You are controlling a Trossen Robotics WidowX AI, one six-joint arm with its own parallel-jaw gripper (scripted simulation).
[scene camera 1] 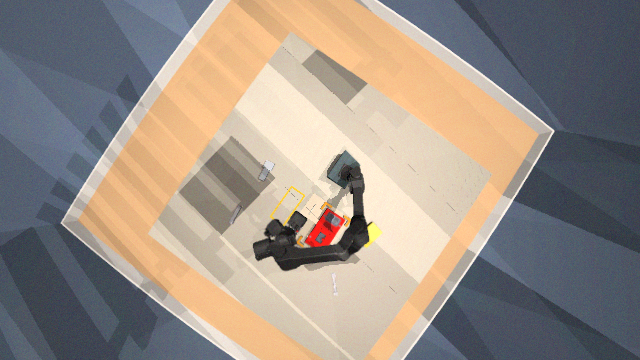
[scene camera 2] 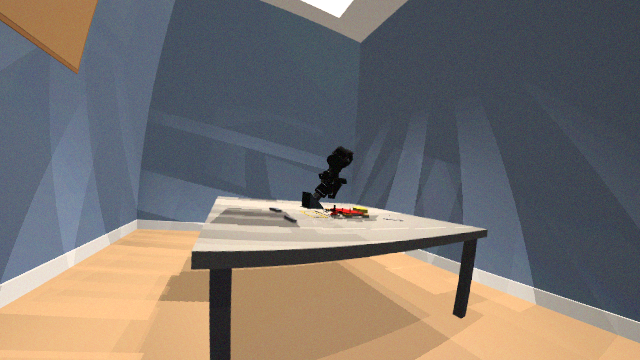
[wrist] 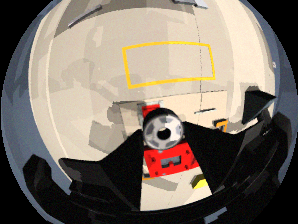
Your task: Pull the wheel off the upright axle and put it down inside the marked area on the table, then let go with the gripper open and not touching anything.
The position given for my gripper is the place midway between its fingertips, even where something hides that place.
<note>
My gripper point(wrist: 162, 129) carries a grey wheel point(wrist: 158, 118). I also see a red car body point(scene camera 1: 329, 224).
The red car body is seen too in the wrist view point(wrist: 180, 158).
</note>
